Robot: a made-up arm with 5 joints.
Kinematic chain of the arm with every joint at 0, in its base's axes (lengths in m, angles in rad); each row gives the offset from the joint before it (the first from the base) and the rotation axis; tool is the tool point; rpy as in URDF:
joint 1: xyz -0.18 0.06 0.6 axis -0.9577 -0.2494 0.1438
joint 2: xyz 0 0.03 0.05 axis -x
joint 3: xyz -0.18 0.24 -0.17 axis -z
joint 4: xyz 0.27 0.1 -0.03 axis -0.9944 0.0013 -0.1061
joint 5: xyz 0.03 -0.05 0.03 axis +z
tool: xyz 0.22 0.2 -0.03 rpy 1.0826 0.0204 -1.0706
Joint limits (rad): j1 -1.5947..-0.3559 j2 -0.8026..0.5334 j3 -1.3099..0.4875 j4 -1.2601..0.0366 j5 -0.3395..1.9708
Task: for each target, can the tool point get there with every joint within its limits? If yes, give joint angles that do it. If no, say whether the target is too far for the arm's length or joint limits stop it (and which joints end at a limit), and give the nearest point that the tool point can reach.
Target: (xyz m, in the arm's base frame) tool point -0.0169 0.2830 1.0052
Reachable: yes | joints -0.8777 -0.1284 0.0332 -1.0670 1.0002
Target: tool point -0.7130 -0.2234 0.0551
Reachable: no: joint limits stop it (at a limit: joint 1, joint 2, joint 3, joint 4, joint 5) | nearest point -0.5295 0.3539 0.4311 | short by 0.713 m
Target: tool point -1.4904 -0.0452 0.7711
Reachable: no: too far | nearest point -0.5768 0.4784 0.6029 | short by 1.066 m
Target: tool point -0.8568 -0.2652 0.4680
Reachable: no: joint limits stop it (at a limit: joint 1, joint 2, joint 3, joint 4, joint 5) | nearest point -0.5295 0.3539 0.4311 | short by 0.701 m
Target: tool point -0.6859 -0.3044 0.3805
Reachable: no: joint limits stop it (at a limit: joint 1, joint 2, joint 3, joint 4, joint 5) | nearest point -0.5295 0.3539 0.4311 | short by 0.678 m
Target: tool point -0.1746 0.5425 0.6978
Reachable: yes | joints -0.5640 0.2998 0.0914 -0.6686 1.3946
